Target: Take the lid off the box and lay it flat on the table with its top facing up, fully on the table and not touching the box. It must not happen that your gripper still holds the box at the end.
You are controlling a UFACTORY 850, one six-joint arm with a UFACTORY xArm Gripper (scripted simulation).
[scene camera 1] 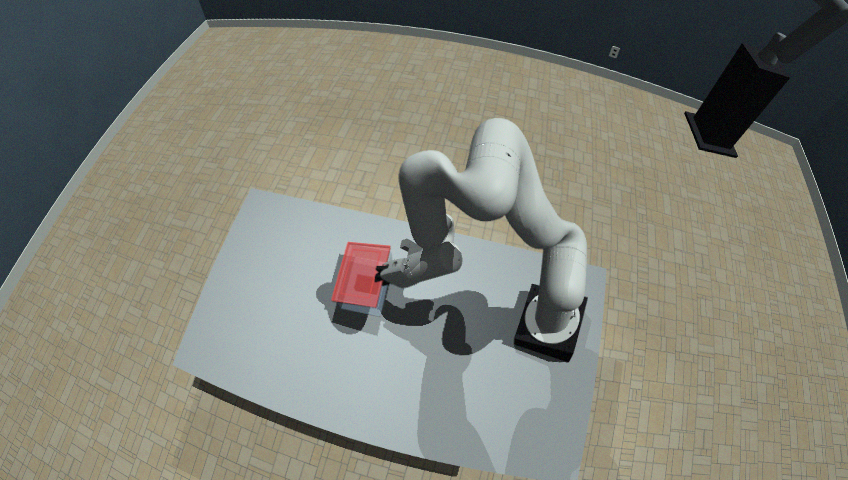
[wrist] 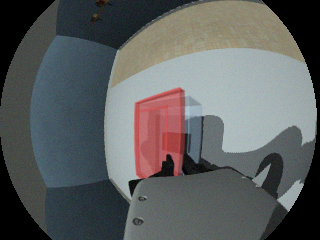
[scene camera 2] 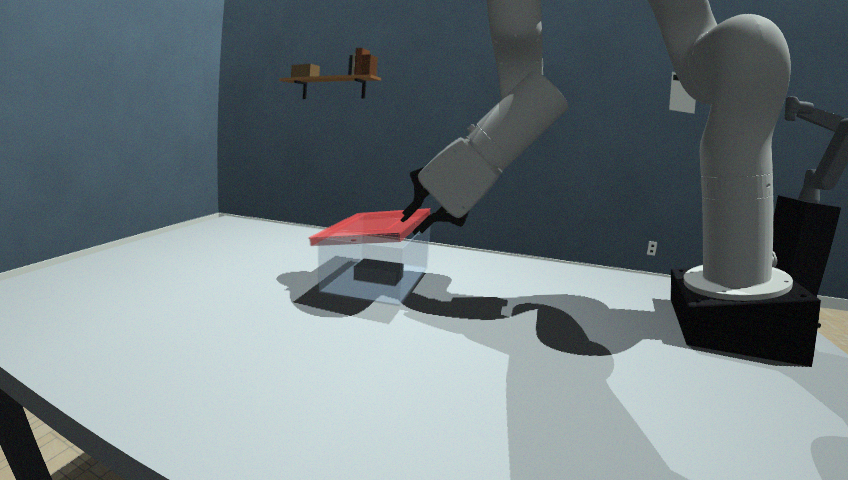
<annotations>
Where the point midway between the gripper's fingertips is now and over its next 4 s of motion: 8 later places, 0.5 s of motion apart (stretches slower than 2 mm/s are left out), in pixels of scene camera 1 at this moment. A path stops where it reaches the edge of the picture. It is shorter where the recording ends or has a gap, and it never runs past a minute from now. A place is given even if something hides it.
The gripper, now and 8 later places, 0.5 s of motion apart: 379,279; 377,277; 376,275; 373,272; 368,269; 364,266; 358,263; 357,260; 357,261
</annotations>
